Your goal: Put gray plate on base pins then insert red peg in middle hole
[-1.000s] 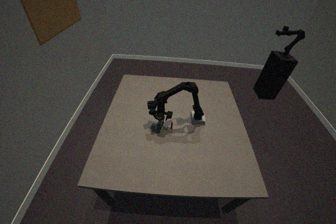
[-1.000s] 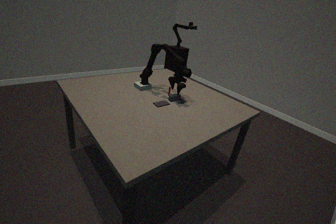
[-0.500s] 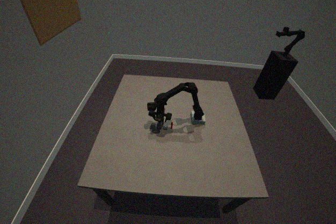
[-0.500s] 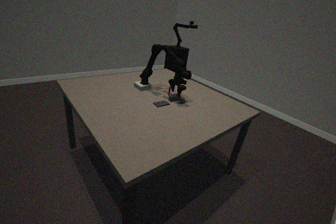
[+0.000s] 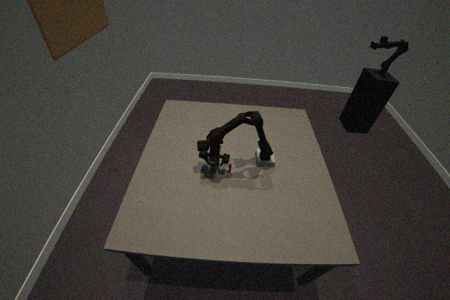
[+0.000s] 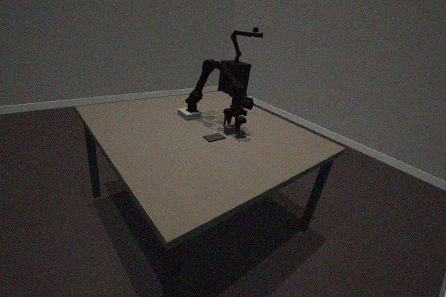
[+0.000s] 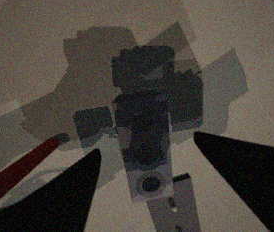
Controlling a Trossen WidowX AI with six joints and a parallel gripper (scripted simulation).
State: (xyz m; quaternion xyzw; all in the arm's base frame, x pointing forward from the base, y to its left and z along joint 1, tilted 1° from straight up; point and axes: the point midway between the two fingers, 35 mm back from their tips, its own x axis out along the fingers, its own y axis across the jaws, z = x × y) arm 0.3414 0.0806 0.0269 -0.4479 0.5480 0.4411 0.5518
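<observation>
Right now the gray plate is right at my gripper tip. The rest, counted from my gripper tip: red peg: 10 cm behind, 2 cm to the left.
</observation>
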